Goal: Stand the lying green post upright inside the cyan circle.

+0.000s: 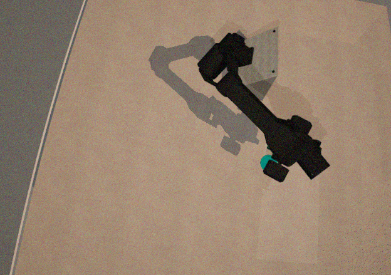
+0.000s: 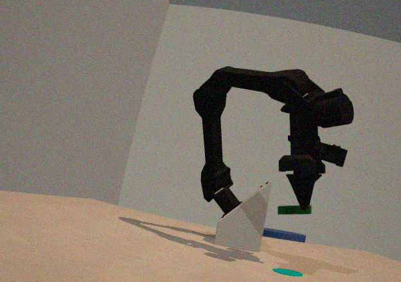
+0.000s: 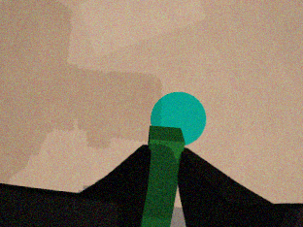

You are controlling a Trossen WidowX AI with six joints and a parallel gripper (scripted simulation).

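Right now my gripper tip is 10 mm short of the cyan circle, 10 mm to the left of it and 130 mm above it. Also, from my gripper tip: green post 10 mm behind, 20 mm to the right.
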